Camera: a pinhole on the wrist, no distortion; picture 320 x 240 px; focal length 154.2 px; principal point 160.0 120.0 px. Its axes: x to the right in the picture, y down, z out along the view. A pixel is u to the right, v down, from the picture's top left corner.
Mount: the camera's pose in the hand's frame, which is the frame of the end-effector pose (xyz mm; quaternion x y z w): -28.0 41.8 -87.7 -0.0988 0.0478 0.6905 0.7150
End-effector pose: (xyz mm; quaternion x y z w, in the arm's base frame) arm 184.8 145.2 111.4 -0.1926 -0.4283 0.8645 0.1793
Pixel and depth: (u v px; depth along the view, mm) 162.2 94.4 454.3
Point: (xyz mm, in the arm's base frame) -24.9 -168.5 196.1
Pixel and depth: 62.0 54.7 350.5
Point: -25.8 38.6 356.7
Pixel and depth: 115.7 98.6 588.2
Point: -76.5 -203.6 407.9
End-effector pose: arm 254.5 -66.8 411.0 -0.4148 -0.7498 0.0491 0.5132
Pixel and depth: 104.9 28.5 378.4
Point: -41.3 146.8 387.0
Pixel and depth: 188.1 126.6 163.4
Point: 267.5 -5.7 295.4
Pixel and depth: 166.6 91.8 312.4
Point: 143.7 92.6 255.6
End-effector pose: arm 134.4 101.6 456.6 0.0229 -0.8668 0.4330 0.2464
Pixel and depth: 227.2 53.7 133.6
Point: 68.7 156.7 356.7
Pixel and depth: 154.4 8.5 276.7
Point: -101.6 28.4 362.1
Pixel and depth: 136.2 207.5 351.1
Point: 237.0 -91.8 167.7
